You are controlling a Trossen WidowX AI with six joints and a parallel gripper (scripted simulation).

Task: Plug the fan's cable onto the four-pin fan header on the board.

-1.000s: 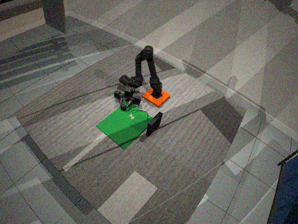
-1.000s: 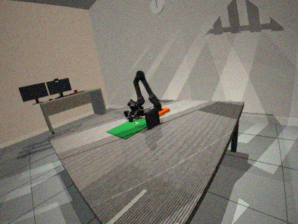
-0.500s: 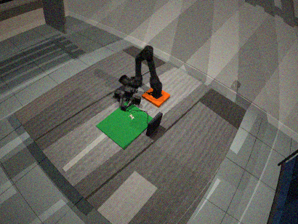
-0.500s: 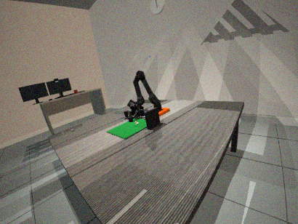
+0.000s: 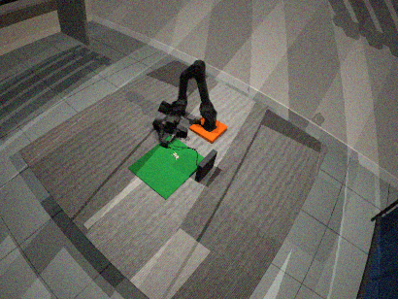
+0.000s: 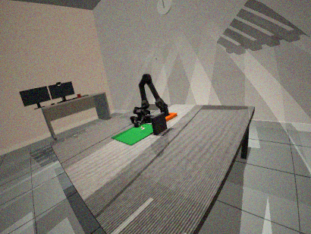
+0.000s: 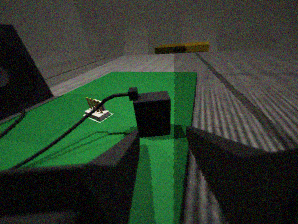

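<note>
The dark plug lies 10 mm ahead of my gripper tip, 10 mm to the left of it and 10 mm above it. The rest, counted from my gripper tip: pale four-pin header: 10 mm ahead, 100 mm to the left, 10 mm below; then green board: 70 mm ahead, 110 mm to the left, 30 mm below; then dark fan: 30 mm behind, 250 mm to the left, 40 mm above.
</note>
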